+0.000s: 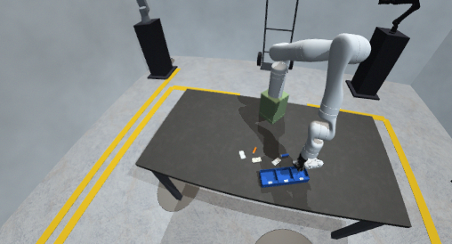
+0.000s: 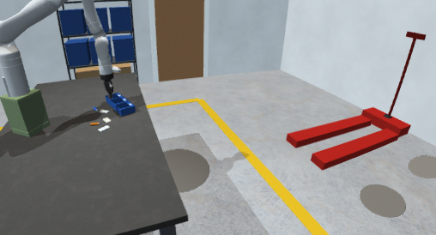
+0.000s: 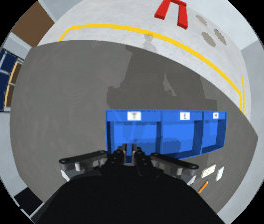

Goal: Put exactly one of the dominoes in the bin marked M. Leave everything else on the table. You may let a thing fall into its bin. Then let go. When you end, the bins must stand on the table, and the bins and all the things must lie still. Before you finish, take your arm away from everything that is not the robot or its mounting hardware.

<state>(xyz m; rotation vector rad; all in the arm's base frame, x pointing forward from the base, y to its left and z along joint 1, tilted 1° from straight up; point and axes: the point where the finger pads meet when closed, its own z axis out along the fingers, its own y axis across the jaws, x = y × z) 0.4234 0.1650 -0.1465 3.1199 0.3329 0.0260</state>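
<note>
My hand is 120 mm to the left of the white domino, 50 mm past it and 40 mm above it. Also, from my hand: small orange piece 260 mm to the right, 100 mm behind, 40 mm below; small blue piece 90 mm behind, 80 mm to the right, 40 mm below; blue three-compartment bin 80 mm to the right, 40 mm ahead, 30 mm below.
</note>
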